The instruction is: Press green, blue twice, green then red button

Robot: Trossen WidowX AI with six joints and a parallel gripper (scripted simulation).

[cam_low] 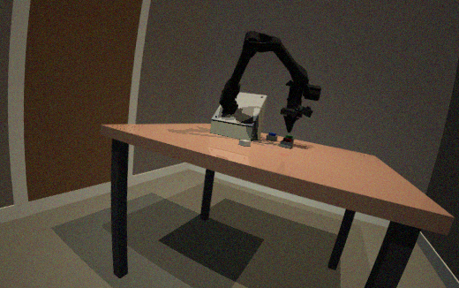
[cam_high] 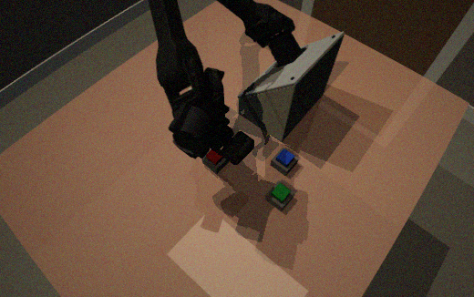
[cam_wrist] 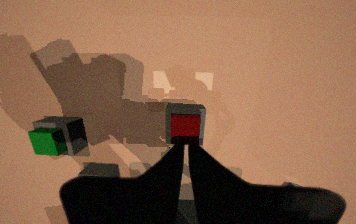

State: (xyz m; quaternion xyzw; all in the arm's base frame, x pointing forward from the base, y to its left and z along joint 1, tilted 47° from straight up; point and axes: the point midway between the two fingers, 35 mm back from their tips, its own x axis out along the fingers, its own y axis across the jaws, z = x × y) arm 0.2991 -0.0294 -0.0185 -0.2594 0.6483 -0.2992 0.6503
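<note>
Right now my gripper tip is 30 mm above the red button. From my gripper tip the other things lie so: green button (20 mm behind, 180 mm to the left, 30 mm below); small white block (130 mm behind, 190 mm to the right, 60 mm below); blue button (100 mm behind, 140 mm to the left, 30 mm below).
</note>
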